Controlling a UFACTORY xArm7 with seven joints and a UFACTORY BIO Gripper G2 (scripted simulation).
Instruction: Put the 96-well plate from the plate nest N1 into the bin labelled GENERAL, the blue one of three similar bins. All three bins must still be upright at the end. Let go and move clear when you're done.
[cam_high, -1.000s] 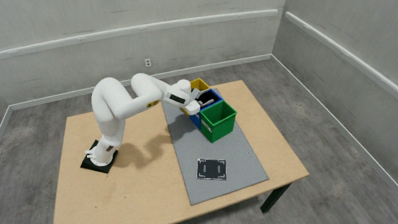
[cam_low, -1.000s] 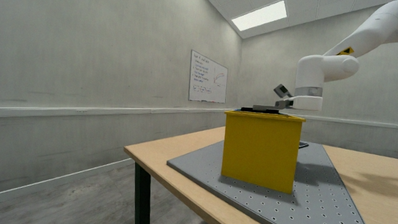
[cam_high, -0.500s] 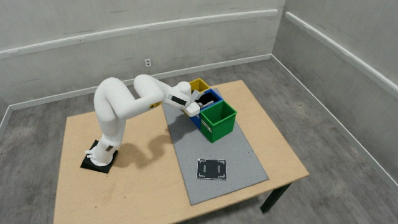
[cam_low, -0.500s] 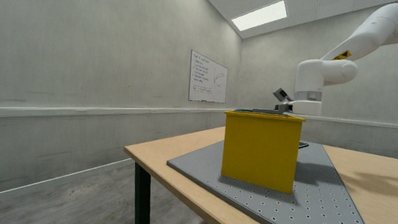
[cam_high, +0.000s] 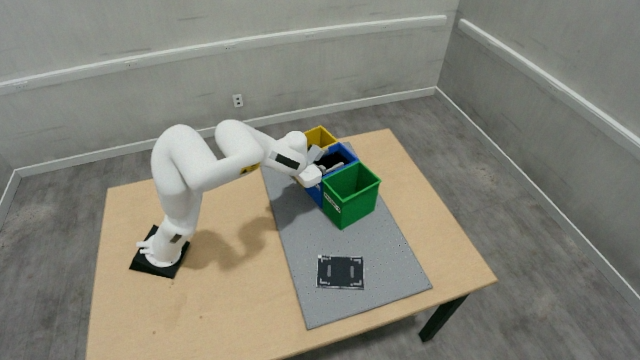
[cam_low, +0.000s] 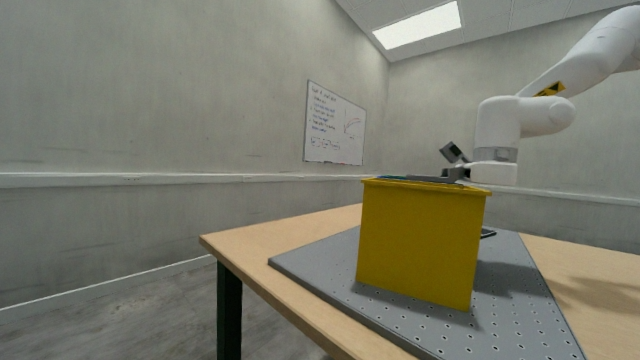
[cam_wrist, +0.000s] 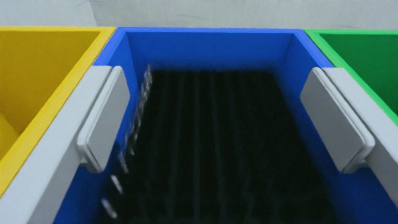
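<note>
The black 96-well plate is 30 mm below my hand. Also, from my hand: blue bin (90 mm below); green bin (130 mm to the right, 90 mm below, 30 mm ahead); yellow bin (130 mm to the left, 90 mm below, 30 mm behind).
</note>
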